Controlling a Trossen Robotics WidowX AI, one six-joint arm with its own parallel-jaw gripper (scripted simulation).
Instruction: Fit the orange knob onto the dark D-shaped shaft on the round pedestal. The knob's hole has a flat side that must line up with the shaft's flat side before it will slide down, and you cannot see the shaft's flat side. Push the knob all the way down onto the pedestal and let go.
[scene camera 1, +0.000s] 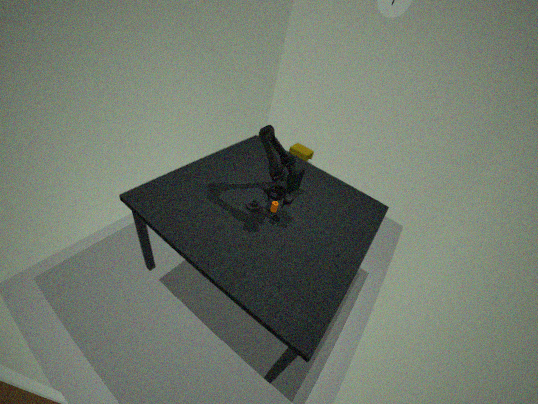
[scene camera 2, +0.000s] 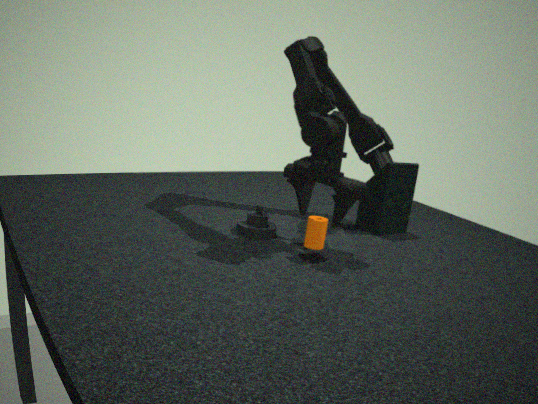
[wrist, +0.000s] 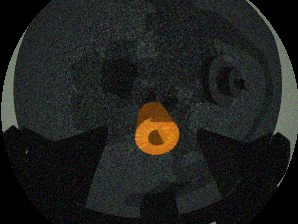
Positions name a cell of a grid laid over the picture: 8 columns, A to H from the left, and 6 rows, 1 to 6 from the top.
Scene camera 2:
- my gripper: E4
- round dark pedestal: D4
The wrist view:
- my gripper: E4
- orange knob: E4
